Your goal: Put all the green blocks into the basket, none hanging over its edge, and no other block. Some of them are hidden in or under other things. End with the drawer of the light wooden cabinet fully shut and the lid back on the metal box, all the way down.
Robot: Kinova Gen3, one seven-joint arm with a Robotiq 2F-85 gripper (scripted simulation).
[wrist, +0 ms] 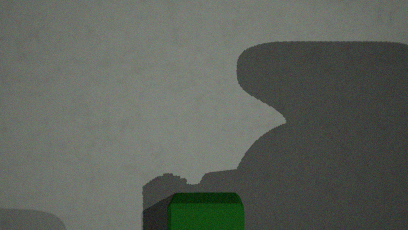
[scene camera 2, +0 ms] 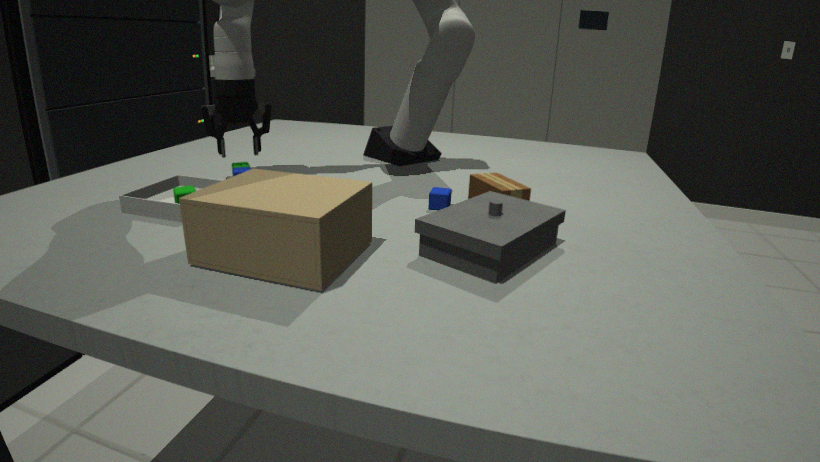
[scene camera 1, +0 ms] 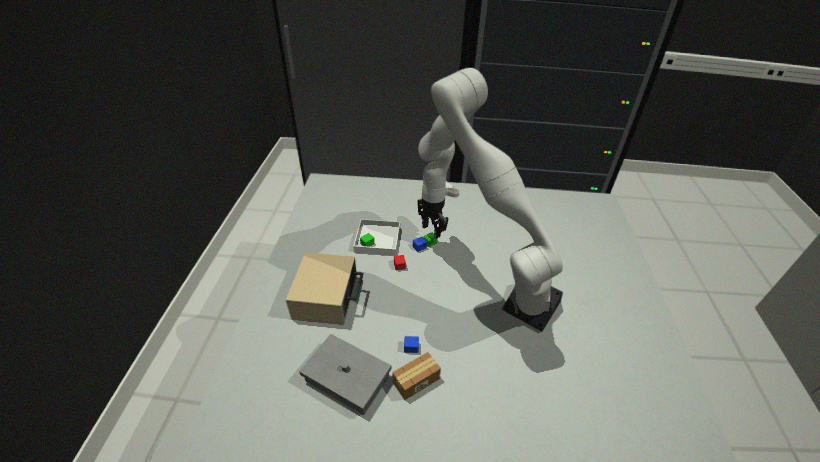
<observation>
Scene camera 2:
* my gripper: 240, 155
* light wooden cabinet: 303, 230
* basket: 143, 201
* small cardboard box: 481, 183
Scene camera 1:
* my gripper: 431, 232
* light wooden cabinet: 323, 282
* basket: 386, 233
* small cardboard box: 411, 378
</observation>
